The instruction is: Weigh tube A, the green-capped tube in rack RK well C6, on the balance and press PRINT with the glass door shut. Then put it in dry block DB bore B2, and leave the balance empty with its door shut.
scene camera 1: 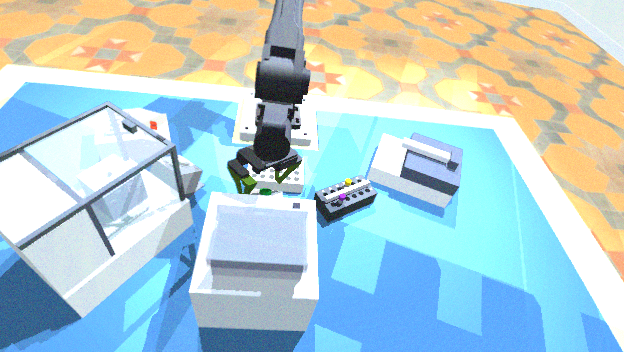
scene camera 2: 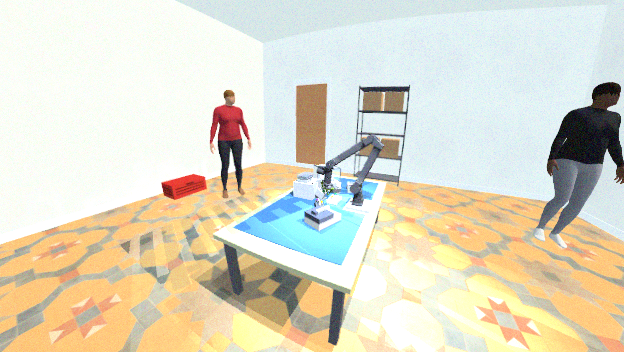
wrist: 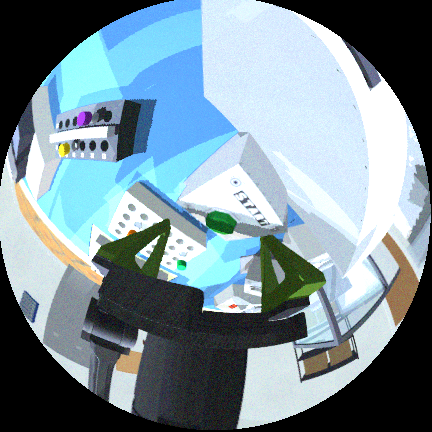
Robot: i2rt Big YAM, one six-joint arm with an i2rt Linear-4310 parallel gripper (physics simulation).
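My gripper is open and empty above a green button on a white START panel. The white rack stands beside it. It holds a small green-capped tube and an orange-capped tube, partly behind a finger; well labels are not readable. The glass-walled balance is at the left in scene camera 1; its door state is unclear. A dark two-row block holds a purple-capped tube and a yellow-capped tube.
A large white machine with a grey lid stands close to the gripper. A white device with a grey top stands beyond the dark block. A white panel with a red mark is behind the balance. Two people stand off the table.
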